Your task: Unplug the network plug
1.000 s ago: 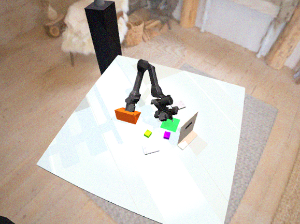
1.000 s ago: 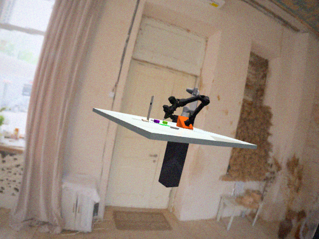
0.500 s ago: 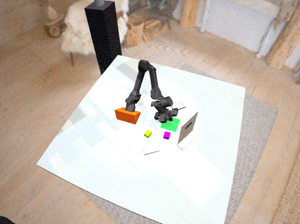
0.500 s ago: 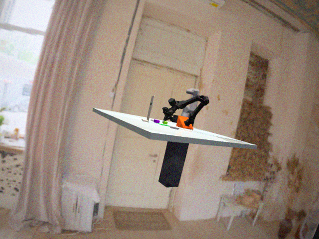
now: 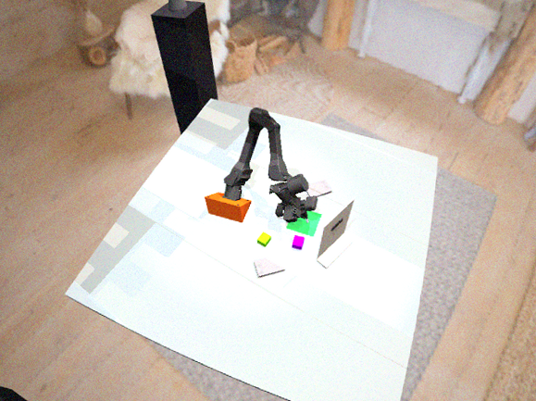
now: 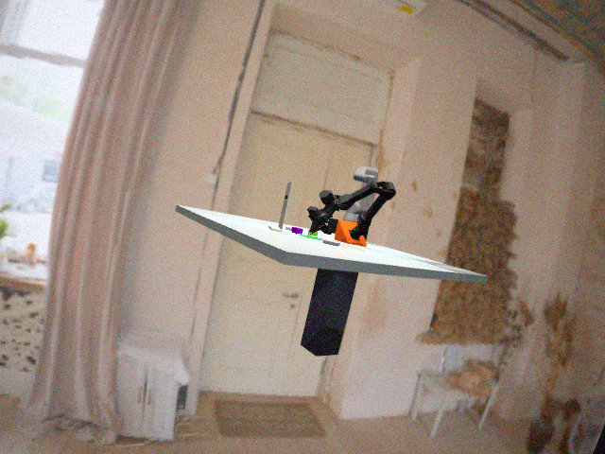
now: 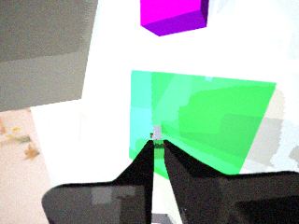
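The green marked square is 20 mm below my gripper tip and 10 mm behind it. Also, from my gripper tip: purple cube: 120 mm to the right, 10 mm below; upright grey panel: 140 mm ahead, 90 mm to the right, 90 mm above; green network plug: right at my gripper tip.
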